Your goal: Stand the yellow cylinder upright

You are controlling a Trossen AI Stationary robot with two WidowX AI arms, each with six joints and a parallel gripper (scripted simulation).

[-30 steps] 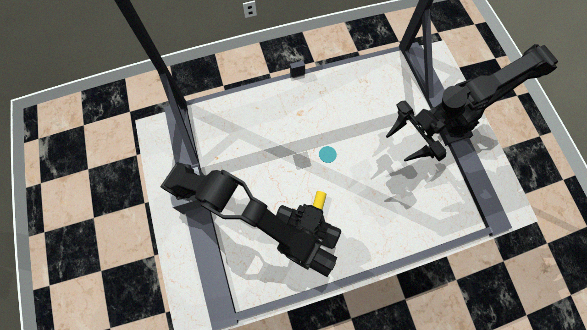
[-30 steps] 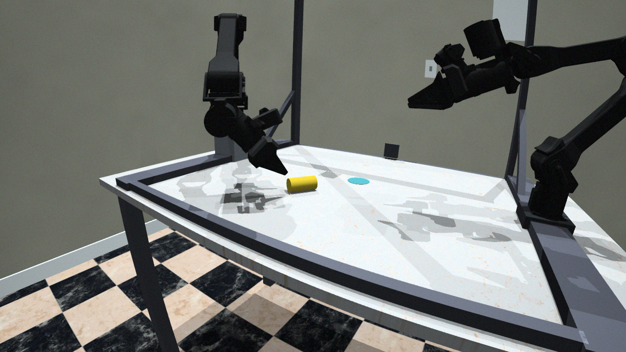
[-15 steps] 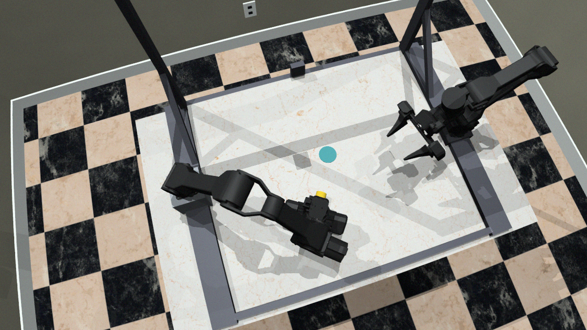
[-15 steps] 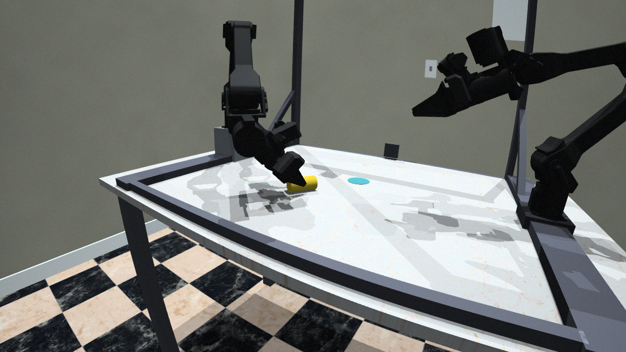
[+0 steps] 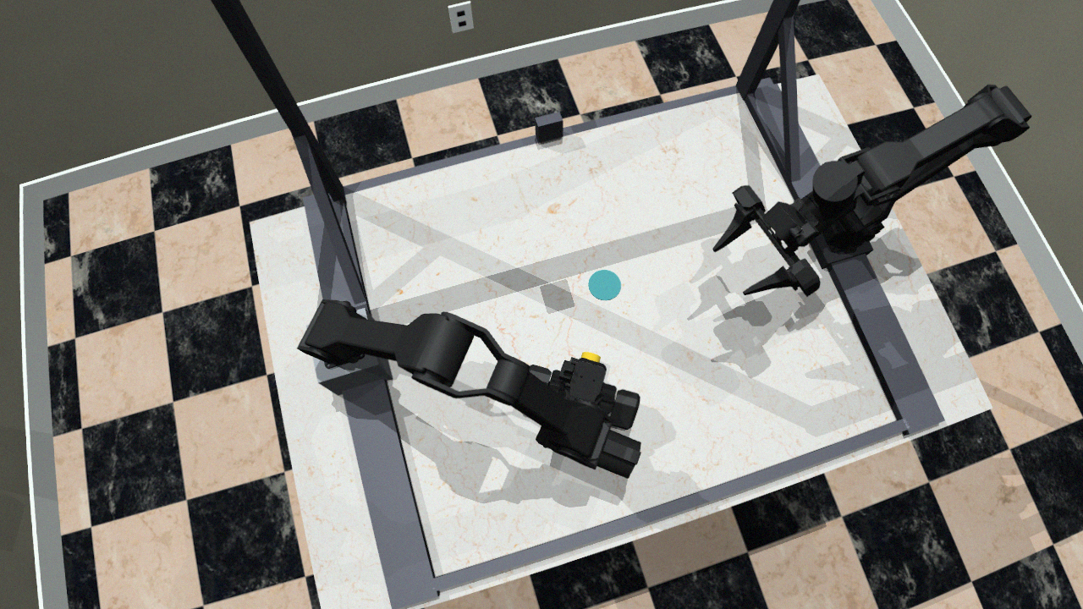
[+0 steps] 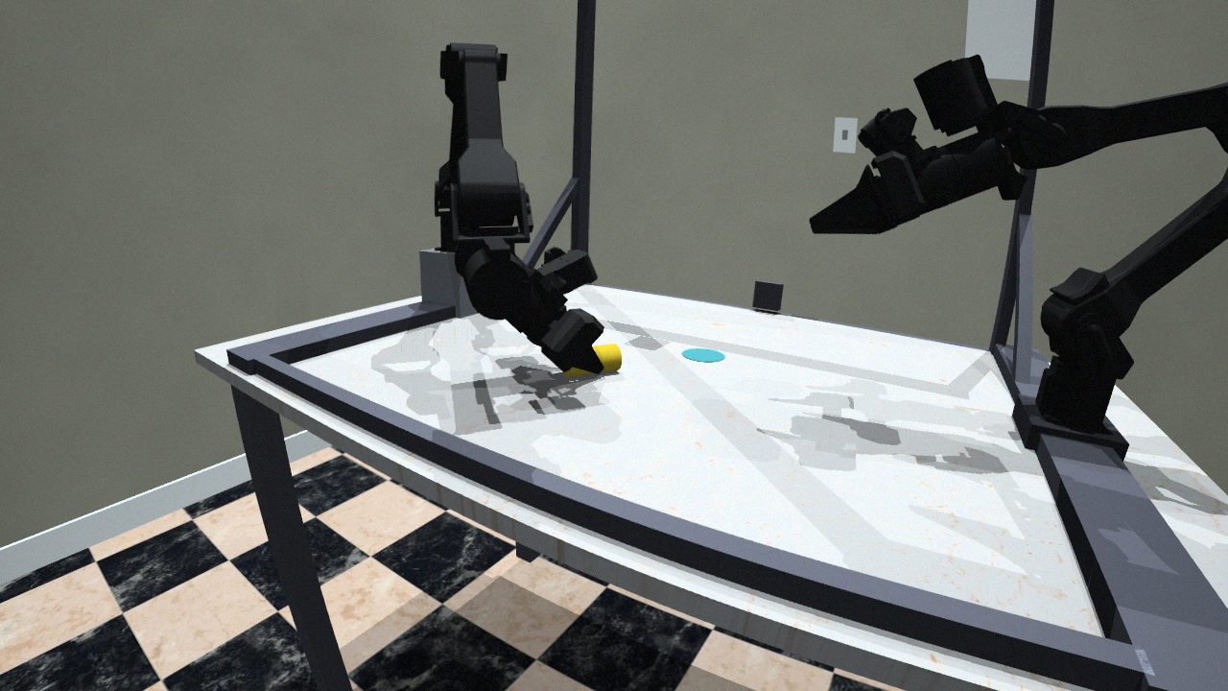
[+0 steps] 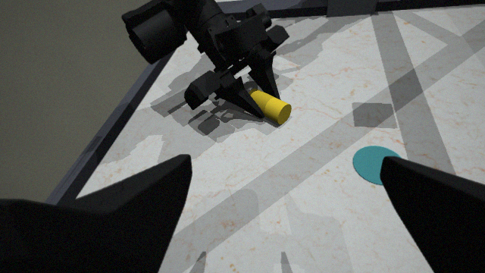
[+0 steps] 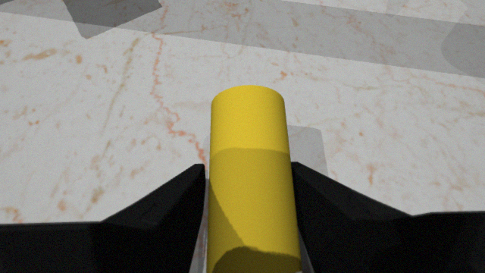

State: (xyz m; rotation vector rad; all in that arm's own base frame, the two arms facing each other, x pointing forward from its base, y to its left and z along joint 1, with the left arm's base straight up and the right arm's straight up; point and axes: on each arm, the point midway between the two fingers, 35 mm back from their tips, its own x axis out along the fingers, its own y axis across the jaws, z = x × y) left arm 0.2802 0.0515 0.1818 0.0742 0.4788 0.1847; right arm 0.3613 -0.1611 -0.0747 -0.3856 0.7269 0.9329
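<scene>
My right hand is 17 cm past the cyan circle, 9 cm to the right of it and 3 cm above it. The rest, counted from my right hand: yellow cylinder: 2 cm below, 2 cm behind, 1 cm to the left.
</scene>
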